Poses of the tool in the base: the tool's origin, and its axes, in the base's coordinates. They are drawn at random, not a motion.
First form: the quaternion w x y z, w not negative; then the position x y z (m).
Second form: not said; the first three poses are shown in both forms.
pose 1, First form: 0.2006 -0.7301 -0.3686 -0.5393 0.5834 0.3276 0.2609
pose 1, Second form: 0.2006 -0.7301 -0.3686 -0.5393 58.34 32.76 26.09
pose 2, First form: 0.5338 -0.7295 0.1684 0.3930 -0.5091 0.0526 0.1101
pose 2, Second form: 0.5338 -0.7295 0.1684 0.3930 -50.91 5.26 11.01
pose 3, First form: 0.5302 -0.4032 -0.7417 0.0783 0.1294 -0.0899 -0.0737
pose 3, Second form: 0.5302 -0.4032 -0.7417 0.0783 12.94 -8.99 -7.37
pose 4, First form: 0.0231 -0.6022 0.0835 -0.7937 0.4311 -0.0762 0.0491
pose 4, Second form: 0.0231 -0.6022 0.0835 -0.7937 43.11 -7.62 4.91
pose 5, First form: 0.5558 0.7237 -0.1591 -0.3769 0.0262 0.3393 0.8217
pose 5, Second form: 0.5558 0.7237 -0.1591 -0.3769 2.62 33.93 82.17
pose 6, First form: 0.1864 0.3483 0.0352 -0.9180 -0.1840 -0.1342 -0.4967
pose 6, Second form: 0.1864 0.3483 0.0352 -0.9180 -18.40 -13.42 -49.67
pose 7, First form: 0.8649 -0.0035 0.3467 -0.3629 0.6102 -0.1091 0.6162
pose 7, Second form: 0.8649 -0.0035 0.3467 -0.3629 61.02 -10.91 61.62
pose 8, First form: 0.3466 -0.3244 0.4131 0.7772 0.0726 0.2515 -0.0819
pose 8, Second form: 0.3466 -0.3244 0.4131 0.7772 7.26 25.15 -8.19
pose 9, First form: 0.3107 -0.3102 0.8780 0.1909 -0.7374 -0.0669 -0.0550
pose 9, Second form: 0.3107 -0.3102 0.8780 0.1909 -73.74 -6.69 -5.50
